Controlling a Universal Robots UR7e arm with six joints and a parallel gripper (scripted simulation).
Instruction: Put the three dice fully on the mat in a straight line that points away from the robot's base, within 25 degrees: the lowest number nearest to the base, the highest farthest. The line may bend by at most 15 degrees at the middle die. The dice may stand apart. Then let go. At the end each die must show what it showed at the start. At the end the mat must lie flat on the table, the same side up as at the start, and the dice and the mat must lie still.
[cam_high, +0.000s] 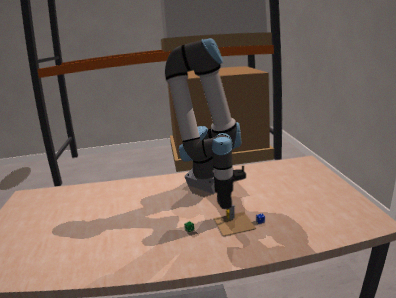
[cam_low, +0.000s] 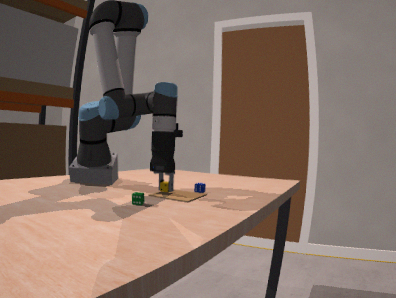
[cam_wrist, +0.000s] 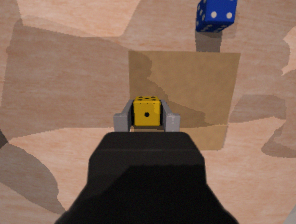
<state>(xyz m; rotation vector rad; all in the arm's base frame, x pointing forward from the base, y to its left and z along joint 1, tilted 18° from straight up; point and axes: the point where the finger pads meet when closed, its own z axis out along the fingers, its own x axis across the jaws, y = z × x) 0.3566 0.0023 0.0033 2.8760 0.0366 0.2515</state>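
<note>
The yellow die is right at my hand. From my hand the other things lie so: tan mat 50 mm ahead, 30 mm below; then green die 20 mm ahead, 180 mm to the right, 10 mm below; then blue die 70 mm ahead, 110 mm to the left, 10 mm below.
</note>
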